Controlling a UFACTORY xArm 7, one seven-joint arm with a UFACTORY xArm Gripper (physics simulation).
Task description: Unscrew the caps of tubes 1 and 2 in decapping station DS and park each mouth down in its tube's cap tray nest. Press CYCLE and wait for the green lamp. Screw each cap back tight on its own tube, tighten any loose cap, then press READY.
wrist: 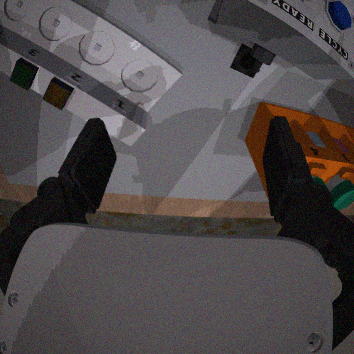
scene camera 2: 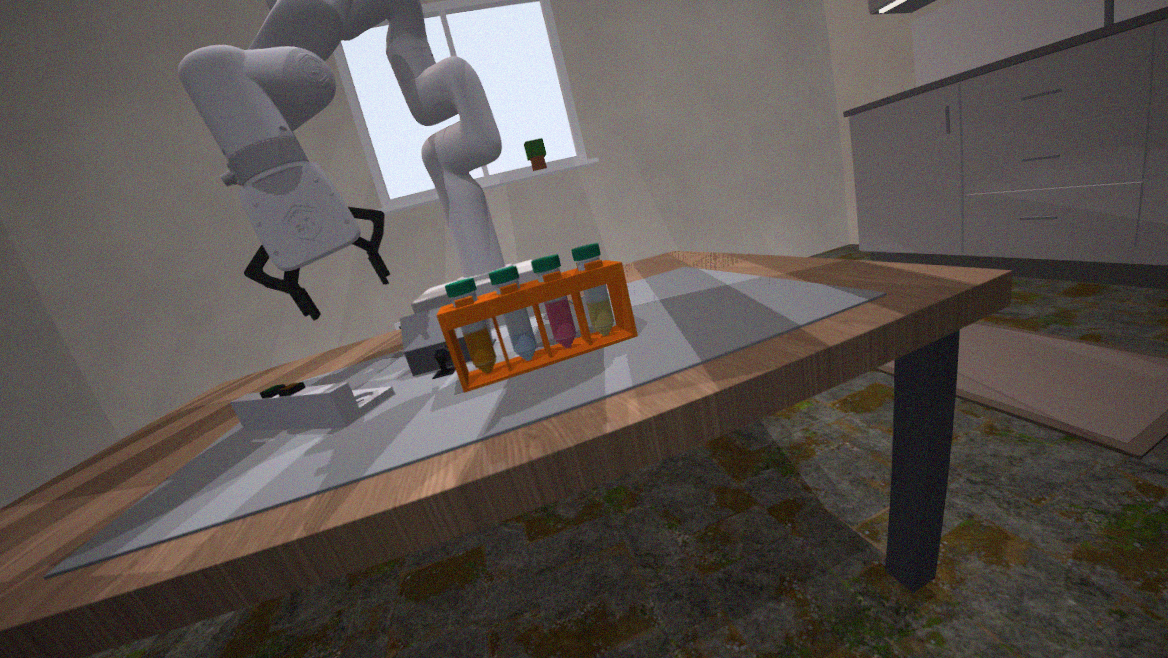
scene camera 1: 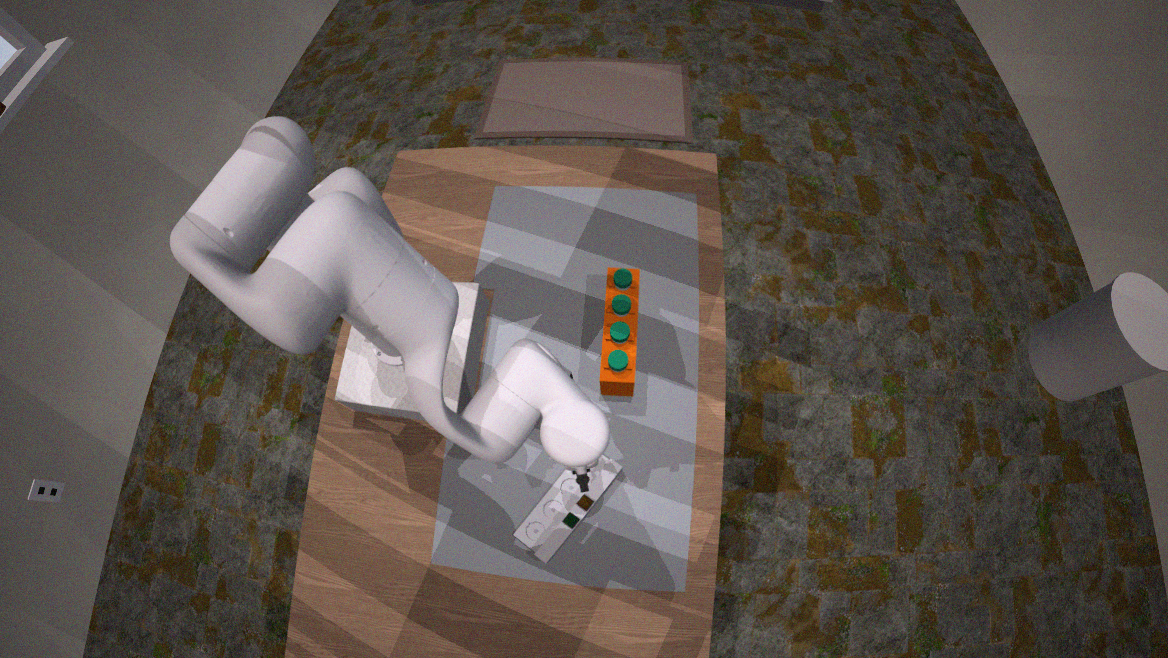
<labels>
same spot on grey mat: (wrist: pixel 193 146) = (scene camera 1: pixel 640 430)
</labels>
